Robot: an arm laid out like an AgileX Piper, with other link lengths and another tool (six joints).
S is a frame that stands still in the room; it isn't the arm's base.
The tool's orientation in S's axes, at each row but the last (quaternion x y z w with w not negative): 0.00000 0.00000 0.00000 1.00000; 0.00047 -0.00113 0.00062 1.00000; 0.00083 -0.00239 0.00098 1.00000; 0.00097 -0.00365 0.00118 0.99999; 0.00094 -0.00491 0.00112 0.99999; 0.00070 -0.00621 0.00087 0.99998; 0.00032 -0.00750 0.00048 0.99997; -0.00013 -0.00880 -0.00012 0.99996; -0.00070 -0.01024 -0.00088 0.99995; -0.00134 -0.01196 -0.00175 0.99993
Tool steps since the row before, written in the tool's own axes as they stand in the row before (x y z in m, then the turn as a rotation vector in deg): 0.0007 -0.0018 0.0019 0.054 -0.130 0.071; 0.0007 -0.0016 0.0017 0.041 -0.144 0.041; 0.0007 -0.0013 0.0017 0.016 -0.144 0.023; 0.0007 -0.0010 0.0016 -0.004 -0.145 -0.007; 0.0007 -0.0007 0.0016 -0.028 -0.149 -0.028; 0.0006 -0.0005 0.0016 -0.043 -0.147 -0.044; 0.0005 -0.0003 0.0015 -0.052 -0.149 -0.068; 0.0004 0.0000 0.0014 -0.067 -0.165 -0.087; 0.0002 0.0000 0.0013 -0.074 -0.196 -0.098; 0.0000 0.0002 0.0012 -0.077 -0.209 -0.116
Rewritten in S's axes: 0.0007 -0.0018 0.0019 0.054 -0.130 0.071; 0.0007 -0.0016 0.0017 0.041 -0.144 0.041; 0.0007 -0.0013 0.0017 0.016 -0.144 0.023; 0.0007 -0.0010 0.0016 -0.004 -0.145 -0.007; 0.0007 -0.0007 0.0016 -0.027 -0.149 -0.029; 0.0006 -0.0005 0.0016 -0.042 -0.147 -0.045; 0.0005 -0.0003 0.0015 -0.051 -0.149 -0.069; 0.0004 0.0000 0.0014 -0.065 -0.165 -0.088; 0.0002 0.0000 0.0013 -0.072 -0.196 -0.099; 0.0000 0.0002 0.0012 -0.075 -0.209 -0.117
